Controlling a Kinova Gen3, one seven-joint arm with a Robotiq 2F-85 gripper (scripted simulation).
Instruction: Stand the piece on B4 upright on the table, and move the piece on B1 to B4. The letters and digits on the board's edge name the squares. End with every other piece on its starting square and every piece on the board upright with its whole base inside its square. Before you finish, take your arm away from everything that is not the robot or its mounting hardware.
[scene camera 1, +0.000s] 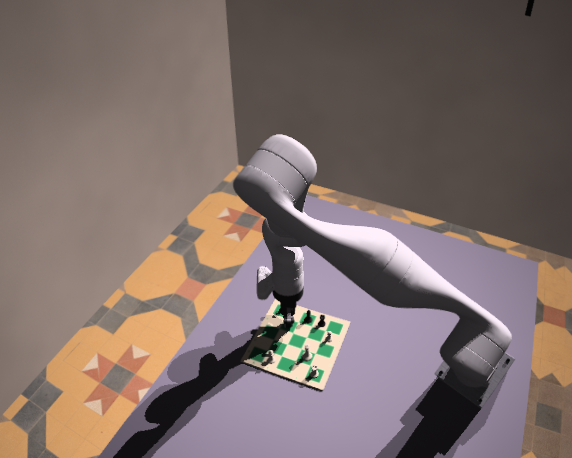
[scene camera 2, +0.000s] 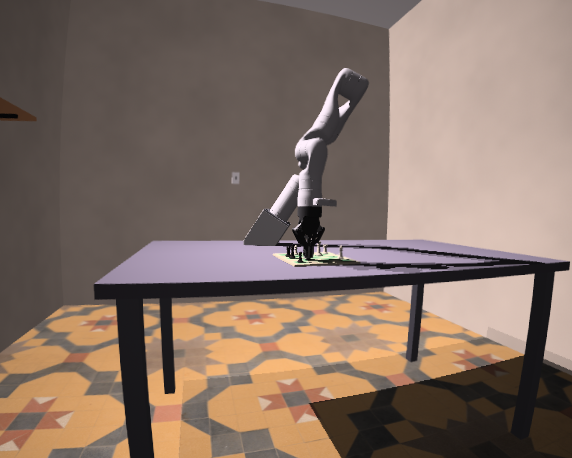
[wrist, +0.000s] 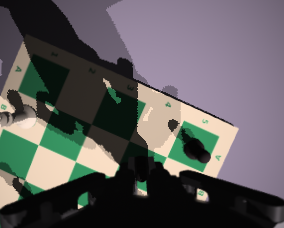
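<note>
Through scene camera 1 I see a chessboard (scene camera 1: 287, 344). Scene camera 2 shows me my gripper (scene camera 2: 308, 258). The wrist view lets me see both the chessboard (wrist: 89, 119) and my gripper (wrist: 141, 167).
</note>
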